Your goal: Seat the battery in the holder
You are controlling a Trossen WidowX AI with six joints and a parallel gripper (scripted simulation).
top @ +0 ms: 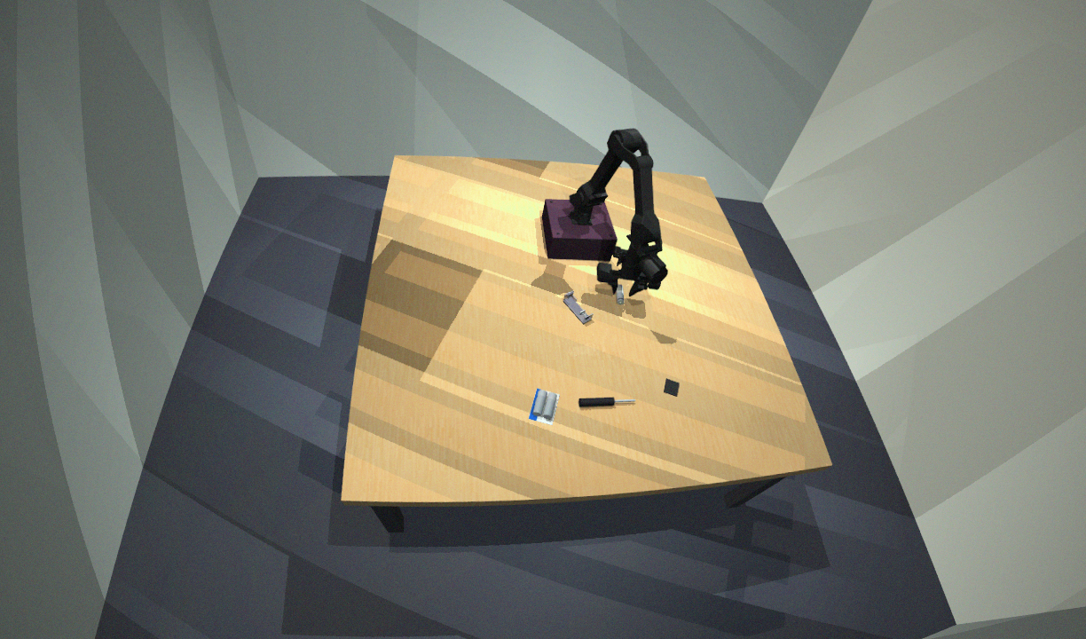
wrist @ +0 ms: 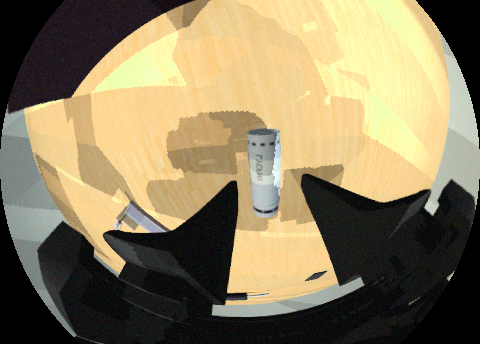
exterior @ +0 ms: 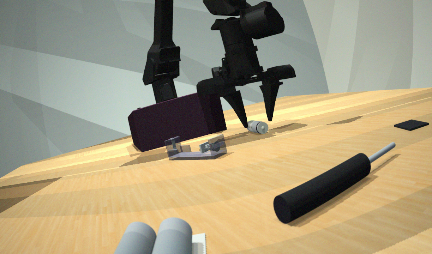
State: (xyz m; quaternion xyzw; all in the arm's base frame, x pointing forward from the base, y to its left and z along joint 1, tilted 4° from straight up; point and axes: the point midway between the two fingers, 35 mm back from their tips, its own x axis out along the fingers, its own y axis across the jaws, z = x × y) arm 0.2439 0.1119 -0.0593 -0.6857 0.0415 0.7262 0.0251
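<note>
The battery is right at my gripper tip. The rest, counted from my gripper tip: black square (310 mm ahead, 100 mm to the left, 10 mm below); then black-handled screwdriver (360 mm ahead, 80 mm to the right).
</note>
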